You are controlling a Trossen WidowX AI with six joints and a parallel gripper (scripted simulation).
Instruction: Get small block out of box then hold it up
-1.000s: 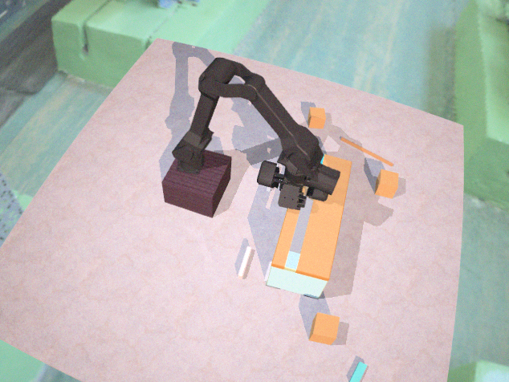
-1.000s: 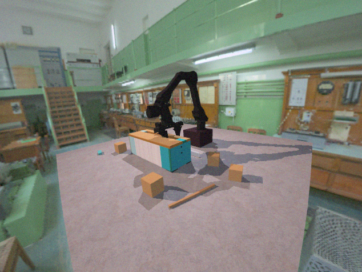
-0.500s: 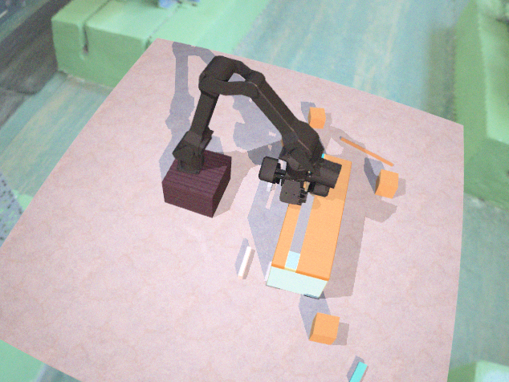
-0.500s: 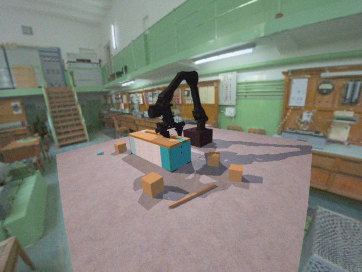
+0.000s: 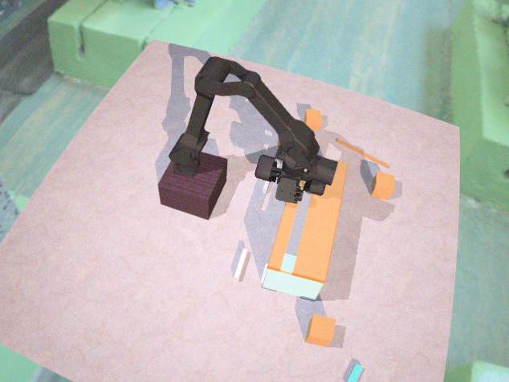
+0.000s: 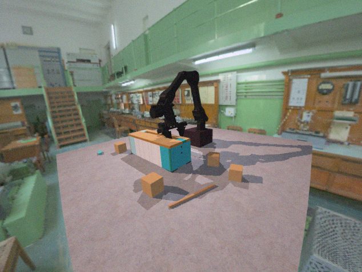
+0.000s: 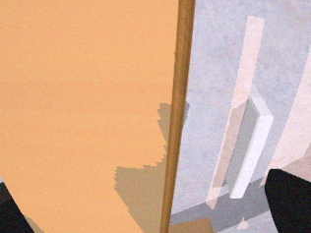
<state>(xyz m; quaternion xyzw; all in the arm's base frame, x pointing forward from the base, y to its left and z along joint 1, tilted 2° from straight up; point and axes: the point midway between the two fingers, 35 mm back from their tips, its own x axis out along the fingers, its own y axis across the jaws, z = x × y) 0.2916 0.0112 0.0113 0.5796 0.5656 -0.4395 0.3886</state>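
Now: the pale orange block 6 cm ahead of my gripper tip and 2 cm to the left of it. Round my gripper tip: thin orange stick (27 cm to the left, 22 cm ahead, 9 cm below); then teal piece (47 cm to the right, 27 cm ahead, 8 cm below); then long box (9 cm to the right, 3 cm below, 3 cm ahead).
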